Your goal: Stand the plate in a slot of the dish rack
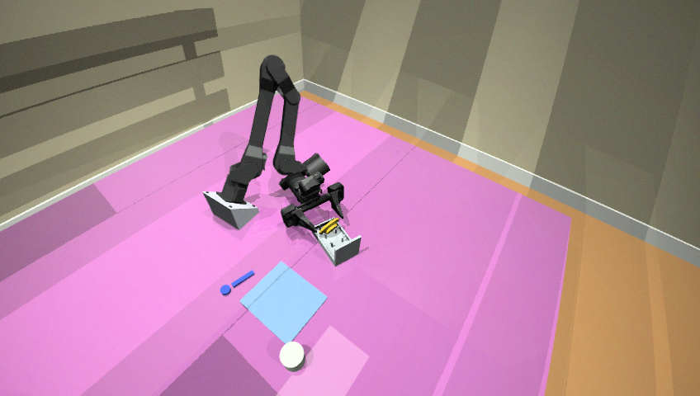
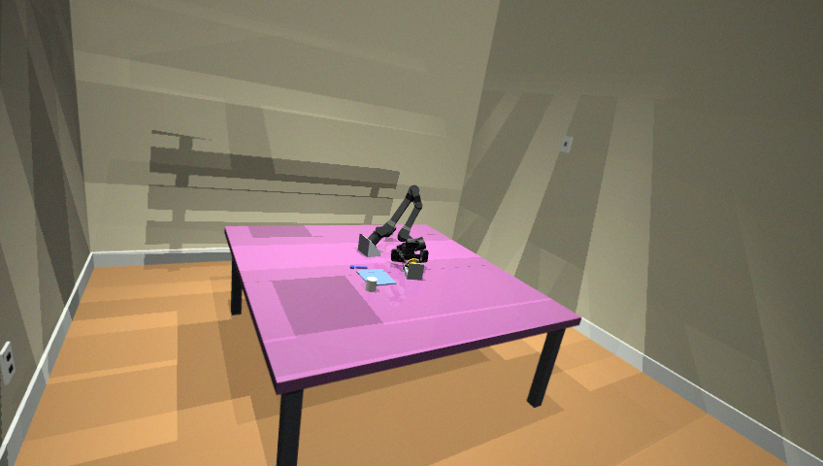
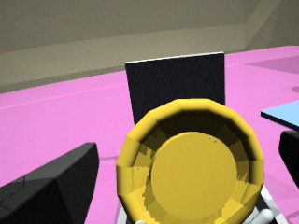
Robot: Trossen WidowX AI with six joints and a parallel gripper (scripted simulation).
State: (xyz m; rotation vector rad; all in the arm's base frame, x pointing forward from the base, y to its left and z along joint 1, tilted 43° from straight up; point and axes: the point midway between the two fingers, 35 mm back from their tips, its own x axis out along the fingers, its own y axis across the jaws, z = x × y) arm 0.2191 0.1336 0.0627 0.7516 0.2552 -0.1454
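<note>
Now: the yellow plate 1 cm below my gripper tip. Round my gripper tip: grey dish rack 2 cm ahead, 1 cm to the right, 3 cm below; light blue mat 5 cm ahead, 20 cm to the right, 5 cm below; blue spoon 6 cm behind, 26 cm to the right, 5 cm below.
</note>
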